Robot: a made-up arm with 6 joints.
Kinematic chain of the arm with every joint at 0, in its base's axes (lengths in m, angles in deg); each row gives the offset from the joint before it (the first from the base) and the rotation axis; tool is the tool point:
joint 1: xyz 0 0 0.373 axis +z
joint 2: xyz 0 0 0 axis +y
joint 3: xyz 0 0 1.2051 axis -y
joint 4: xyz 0 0 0 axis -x
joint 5: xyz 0.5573 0 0 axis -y
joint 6: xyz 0 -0.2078 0 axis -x
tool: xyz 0 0 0
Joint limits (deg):
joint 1: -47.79..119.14
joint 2: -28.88..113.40
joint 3: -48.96..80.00
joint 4: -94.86..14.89
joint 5: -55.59..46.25
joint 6: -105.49..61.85
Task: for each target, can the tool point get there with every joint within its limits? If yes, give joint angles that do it. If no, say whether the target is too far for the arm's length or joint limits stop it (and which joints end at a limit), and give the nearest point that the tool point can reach.
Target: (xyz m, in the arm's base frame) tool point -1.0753 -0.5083 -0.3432
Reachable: no: joint limits stop it (at a limit: joint 1, joint 2, joint 4) | nearest point -0.2719 0.4515 -0.2397 | short by 1.256 m
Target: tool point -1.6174 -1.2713 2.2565
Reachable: no: too far | nearest point -0.6583 -0.5174 1.9383 | short by 1.261 m
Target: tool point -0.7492 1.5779 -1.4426
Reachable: no: too far | nearest point -0.5846 1.2313 -0.6420 | short by 0.888 m
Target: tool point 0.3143 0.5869 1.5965
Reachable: yes | joints 79.73 3.59 9.43 -10.01 -1.46 -75.24
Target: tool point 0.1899 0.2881 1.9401
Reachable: yes | joints 76.58 -6.06 50.25 -55.46 -3.79 13.11
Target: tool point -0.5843 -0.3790 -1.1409
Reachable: no: joint limits stop it (at a limit: joint 1, joint 2) | nearest point 0.3039 -0.6443 -0.4666 | short by 1.146 m
